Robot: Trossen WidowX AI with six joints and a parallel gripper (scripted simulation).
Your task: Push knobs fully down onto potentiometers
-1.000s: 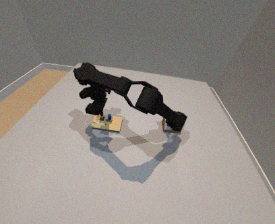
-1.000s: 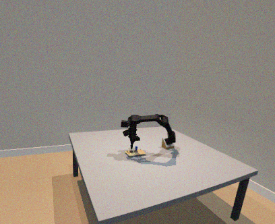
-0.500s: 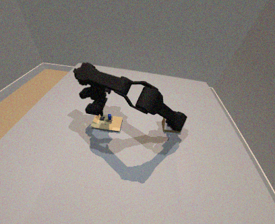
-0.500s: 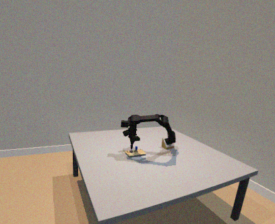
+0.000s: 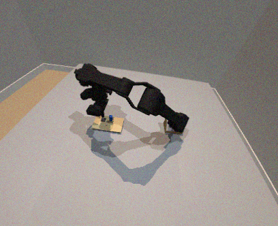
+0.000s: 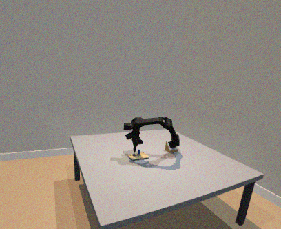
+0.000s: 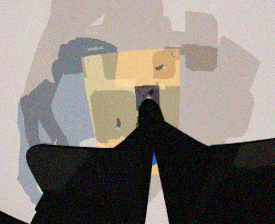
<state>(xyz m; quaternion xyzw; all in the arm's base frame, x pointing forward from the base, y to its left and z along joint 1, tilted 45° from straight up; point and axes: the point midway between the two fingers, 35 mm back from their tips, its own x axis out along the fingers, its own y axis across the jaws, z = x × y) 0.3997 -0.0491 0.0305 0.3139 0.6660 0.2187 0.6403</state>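
My gripper tip is now 1 cm above the black knob. From my gripper tip the other things lie so: blue knob: 4 cm behind, 1 cm to the left, 4 cm below.
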